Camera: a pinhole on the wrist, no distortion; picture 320 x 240 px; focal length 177.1 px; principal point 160.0 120.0 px. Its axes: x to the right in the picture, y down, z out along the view. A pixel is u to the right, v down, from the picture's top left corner.
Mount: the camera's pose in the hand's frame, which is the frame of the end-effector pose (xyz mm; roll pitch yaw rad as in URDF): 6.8 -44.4 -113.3 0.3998 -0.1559 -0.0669
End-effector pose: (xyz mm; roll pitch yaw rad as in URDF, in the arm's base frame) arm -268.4 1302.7 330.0 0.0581 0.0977 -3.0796
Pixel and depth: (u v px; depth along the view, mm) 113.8 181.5 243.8
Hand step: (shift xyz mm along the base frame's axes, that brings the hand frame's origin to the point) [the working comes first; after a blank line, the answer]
In the camera's frame: -63.6 84.7 243.8

80.0 67.0 136.7
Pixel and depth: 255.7 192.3 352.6
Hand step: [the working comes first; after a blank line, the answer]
In the camera's frame: 190.5 143.9 352.6

-167.1 64.3 274.1
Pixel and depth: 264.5 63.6 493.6
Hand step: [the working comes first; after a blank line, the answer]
In the camera's frame: 291.3 -157.2 493.6

-263.5 398.1 275.2
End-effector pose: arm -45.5 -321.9 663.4 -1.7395 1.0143 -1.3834
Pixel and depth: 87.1 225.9 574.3
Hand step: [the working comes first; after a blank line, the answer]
In the camera's frame: -236.4 343.4 574.3

420.9 386.7 192.4
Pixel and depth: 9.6 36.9 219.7
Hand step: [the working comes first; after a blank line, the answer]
In the camera's frame: -186.6 -103.1 219.7

63.4 -49.5 290.0
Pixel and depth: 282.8 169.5 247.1
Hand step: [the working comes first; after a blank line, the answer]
In the camera's frame: 171.3 69.1 247.1

195.8 -83.9 -83.9
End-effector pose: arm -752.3 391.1 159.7 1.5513 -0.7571 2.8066
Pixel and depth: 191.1 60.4 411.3
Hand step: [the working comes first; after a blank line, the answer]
In the camera's frame: 72.2 -138.4 411.3

-144.7 289.0 -232.9
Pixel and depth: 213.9 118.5 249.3
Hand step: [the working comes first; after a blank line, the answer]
In the camera's frame: 75.9 -2.1 249.3

-78.2 162.1 -77.0
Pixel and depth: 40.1 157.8 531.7
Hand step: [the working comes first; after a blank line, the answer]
In the camera's frame: -360.0 113.5 531.7

347.4 260.8 -380.7
